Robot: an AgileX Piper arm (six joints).
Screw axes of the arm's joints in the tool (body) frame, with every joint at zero. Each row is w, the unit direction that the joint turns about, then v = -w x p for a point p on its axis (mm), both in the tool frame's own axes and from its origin. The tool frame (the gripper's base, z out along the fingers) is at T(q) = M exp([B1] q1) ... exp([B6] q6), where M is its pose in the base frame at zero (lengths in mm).
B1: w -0.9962 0 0.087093 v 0.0 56.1 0.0
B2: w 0 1 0 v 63.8 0.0 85.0
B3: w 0 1 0 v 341.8 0.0 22.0
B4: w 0 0 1 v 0.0 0.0 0.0
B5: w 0 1 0 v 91.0 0.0 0.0
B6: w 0 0 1 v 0.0 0.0 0.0
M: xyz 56.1 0.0 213.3 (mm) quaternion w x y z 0.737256 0 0.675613 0
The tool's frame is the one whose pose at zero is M.
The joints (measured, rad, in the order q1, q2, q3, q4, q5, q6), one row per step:
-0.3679, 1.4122, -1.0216, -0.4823, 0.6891, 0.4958
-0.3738, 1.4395, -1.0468, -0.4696, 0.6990, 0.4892
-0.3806, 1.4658, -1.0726, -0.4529, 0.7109, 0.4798
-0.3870, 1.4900, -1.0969, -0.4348, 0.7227, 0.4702
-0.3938, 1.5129, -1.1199, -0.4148, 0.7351, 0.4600
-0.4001, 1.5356, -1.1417, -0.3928, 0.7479, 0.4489
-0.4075, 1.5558, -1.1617, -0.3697, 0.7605, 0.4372
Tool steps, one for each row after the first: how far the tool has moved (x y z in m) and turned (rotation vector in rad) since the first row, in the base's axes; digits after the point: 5 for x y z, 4 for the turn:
0.00558, -0.00367, -0.00129, 0.0112, 0.0094, -0.0089
0.01081, -0.00739, -0.00248, 0.0248, 0.0189, -0.0184
0.01560, -0.01076, -0.00367, 0.0396, 0.0273, -0.0275
0.01994, -0.01403, -0.00506, 0.0562, 0.0357, -0.0369
0.02415, -0.01698, -0.00692, 0.0748, 0.0449, -0.0455
0.02764, -0.01996, -0.00862, 0.0942, 0.0529, -0.0546

